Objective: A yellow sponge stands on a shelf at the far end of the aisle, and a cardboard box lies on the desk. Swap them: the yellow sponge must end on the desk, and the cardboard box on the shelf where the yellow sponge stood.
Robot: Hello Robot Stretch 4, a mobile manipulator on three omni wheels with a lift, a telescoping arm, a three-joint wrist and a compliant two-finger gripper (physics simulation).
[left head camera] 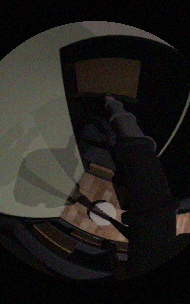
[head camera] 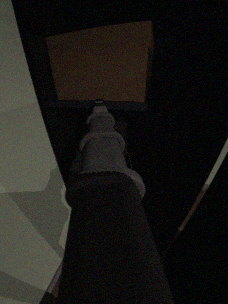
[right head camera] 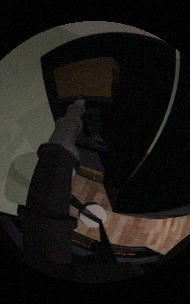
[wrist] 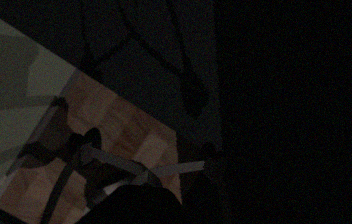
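Pixels of known places: gripper, between the fingertips: (left head camera: 114,142) (right head camera: 96,144) (wrist: 151,147); robot's base, origin of its link: (left head camera: 102,212) (right head camera: 93,214).
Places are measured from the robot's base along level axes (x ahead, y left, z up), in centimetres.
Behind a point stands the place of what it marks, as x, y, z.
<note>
The cardboard box (head camera: 100,62) {70.0, -1.6, 157.2} (left head camera: 107,77) {70.2, -0.9, 153.6} (right head camera: 83,78) {69.6, -2.3, 154.6} is a brown block on a dark desk (head camera: 130,106) {62.7, -12.9, 140.4}, straight ahead in the dim light. My telescoping arm (head camera: 103,141) {28.2, -0.3, 142.7} (left head camera: 123,122) {25.8, 1.3, 142.7} (right head camera: 68,126) {26.1, -1.5, 142.7} reaches out, and its end meets the box's near bottom edge in the head views. My gripper (wrist: 151,147) {61.7, -8.7, 101.0} shows in the wrist view. Its two fingers are spread and nothing is between them. It hangs over the wooden floor (wrist: 114,120) {48.1, 15.2, -2.8} beside a dark panel. The yellow sponge is not in view.
A pale green wall (head camera: 21,108) {75.1, 39.0, 140.5} (left head camera: 34,102) {57.4, 46.9, 145.7} runs close along the left. A dark piece of furniture (head camera: 190,81) {91.6, -59.3, 149.0} fills the right side. A white round disc (left head camera: 105,212) {1.5, -4.0, 18.7} (right head camera: 95,215) {0.2, -4.1, 18.7} lies low on the wooden floor (left head camera: 95,187) {49.0, 11.2, -2.8} near my base.
</note>
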